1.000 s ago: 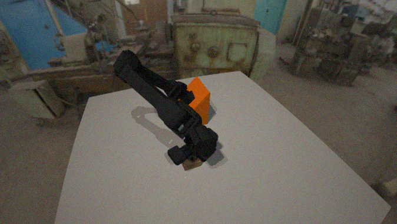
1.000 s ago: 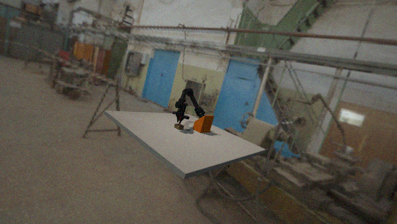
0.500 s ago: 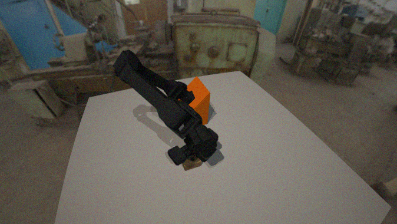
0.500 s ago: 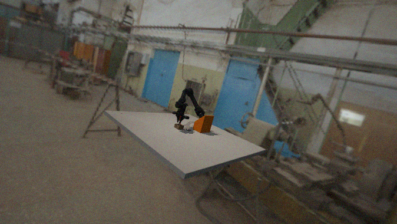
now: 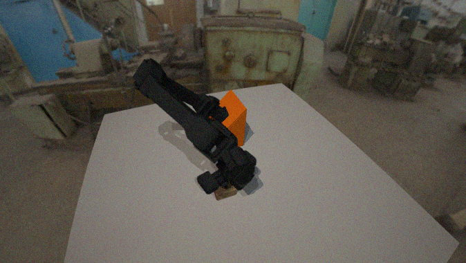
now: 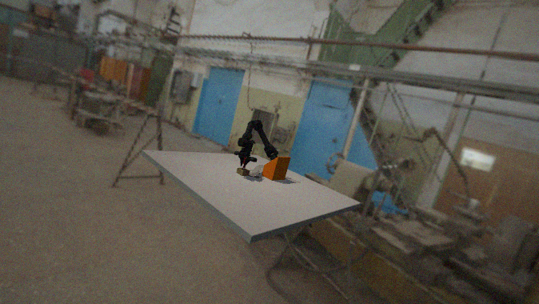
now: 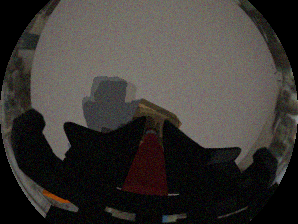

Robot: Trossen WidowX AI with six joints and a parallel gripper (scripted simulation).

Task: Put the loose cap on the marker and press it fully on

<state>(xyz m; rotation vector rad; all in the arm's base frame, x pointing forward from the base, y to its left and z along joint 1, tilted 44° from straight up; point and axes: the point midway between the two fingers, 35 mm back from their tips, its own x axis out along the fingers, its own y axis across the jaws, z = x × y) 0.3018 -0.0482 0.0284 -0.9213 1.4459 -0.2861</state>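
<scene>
Right now my gripper tip is 5 cm below the red cap, 2 cm past it and 1 cm to the left of it. Round my gripper tip: brown holder block: 5 cm below, 3 cm behind, 1 cm to the right.
</scene>
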